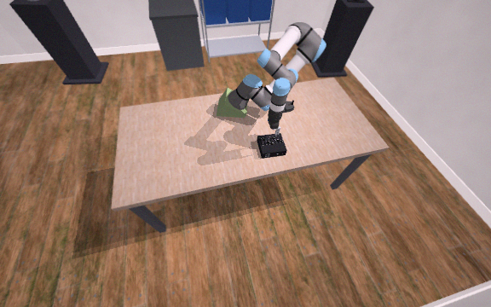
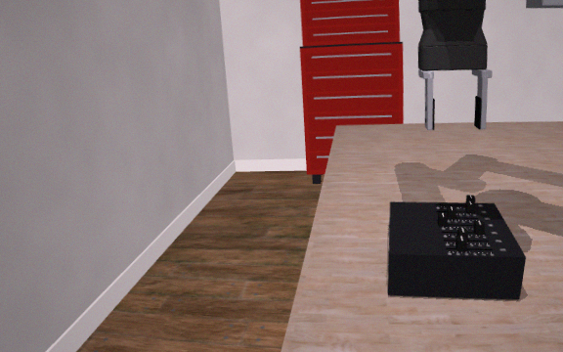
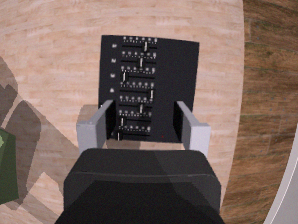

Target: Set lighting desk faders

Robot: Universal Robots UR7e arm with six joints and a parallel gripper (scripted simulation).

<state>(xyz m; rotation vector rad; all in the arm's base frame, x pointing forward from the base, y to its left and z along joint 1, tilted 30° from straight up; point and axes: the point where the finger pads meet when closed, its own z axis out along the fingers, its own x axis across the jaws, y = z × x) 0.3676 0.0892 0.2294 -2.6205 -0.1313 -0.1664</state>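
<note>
The channel 2 fader is 130 mm below my hand, 40 mm to the left of it and 10 mm behind it. From my hand the other things lie so: channel 1 fader (130 mm below, 60 mm to the left, 10 mm behind); channel 3 cap (130 mm below, 30 mm behind, 20 mm to the left).
</note>
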